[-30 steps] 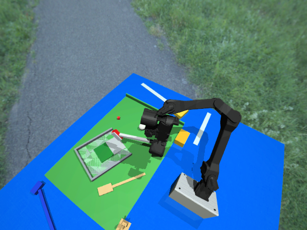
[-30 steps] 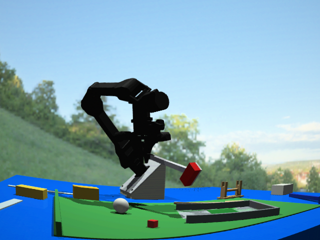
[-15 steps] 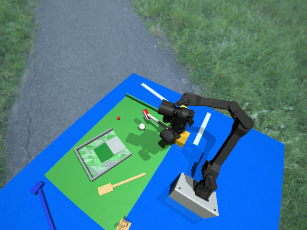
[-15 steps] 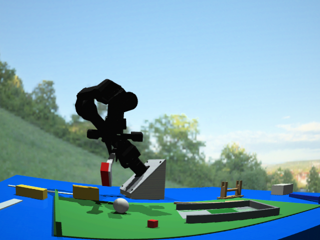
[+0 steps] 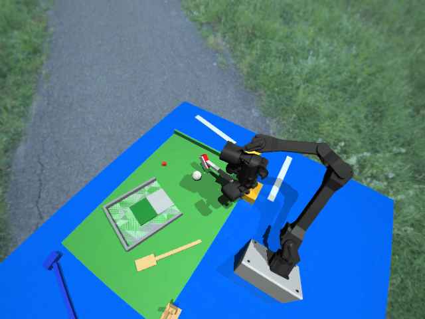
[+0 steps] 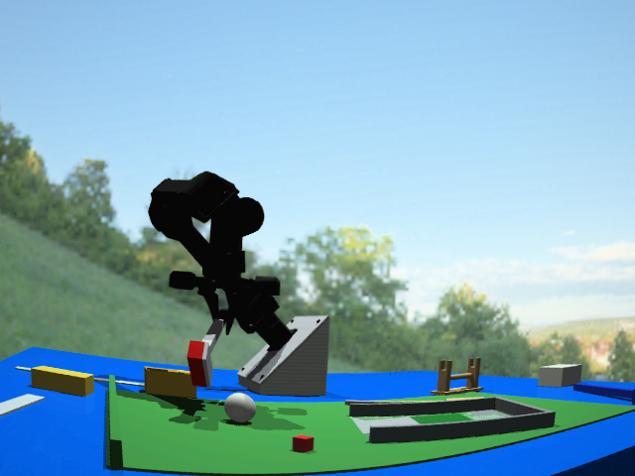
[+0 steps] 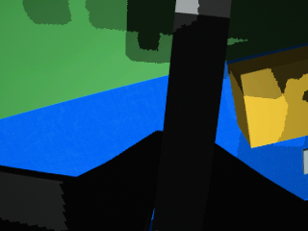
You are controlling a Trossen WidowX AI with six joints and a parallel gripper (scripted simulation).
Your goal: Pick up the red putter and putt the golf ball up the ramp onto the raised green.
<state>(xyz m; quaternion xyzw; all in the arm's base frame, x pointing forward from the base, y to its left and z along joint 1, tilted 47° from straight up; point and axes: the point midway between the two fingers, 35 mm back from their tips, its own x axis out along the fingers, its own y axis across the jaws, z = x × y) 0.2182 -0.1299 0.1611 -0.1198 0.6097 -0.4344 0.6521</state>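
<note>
The red putter lies 110 mm ahead of my gripper tip and 50 mm to the right of it. Also, from my gripper tip: white golf ball: 220 mm ahead, 90 mm below, 50 mm to the right; then tan paddle: 320 mm to the left, 160 mm ahead, 110 mm below; then red cube: 390 mm ahead, 110 mm below, 40 mm to the right.
</note>
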